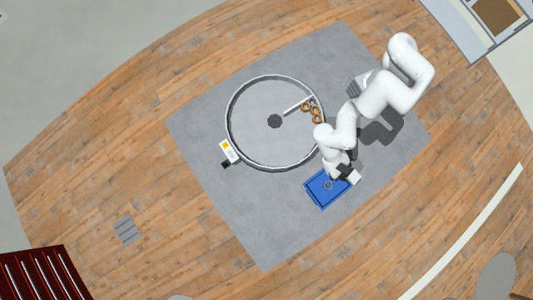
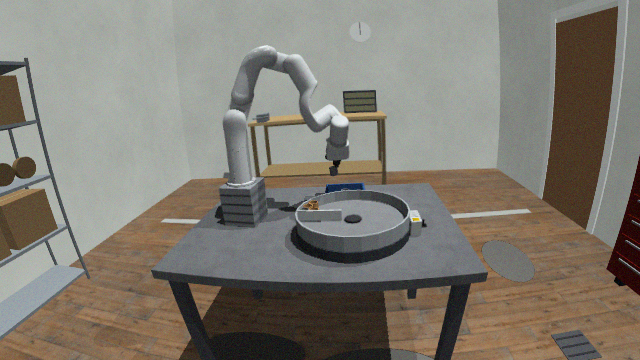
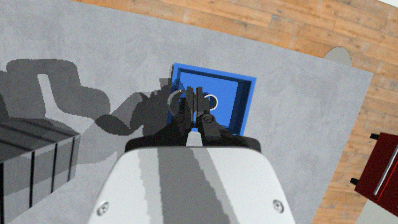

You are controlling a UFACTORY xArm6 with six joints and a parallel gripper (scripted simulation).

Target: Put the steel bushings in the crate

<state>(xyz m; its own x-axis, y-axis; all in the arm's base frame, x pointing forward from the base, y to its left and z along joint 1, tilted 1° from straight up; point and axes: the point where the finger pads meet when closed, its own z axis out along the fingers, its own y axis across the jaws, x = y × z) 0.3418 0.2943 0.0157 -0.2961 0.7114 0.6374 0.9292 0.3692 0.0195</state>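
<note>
The blue crate lies 16 cm below my hand, 3 cm ahead of it and 1 cm to the left of it. From my hand the other things lie so: round turning table 34 cm to the right, 14 cm ahead, 13 cm below.
</note>
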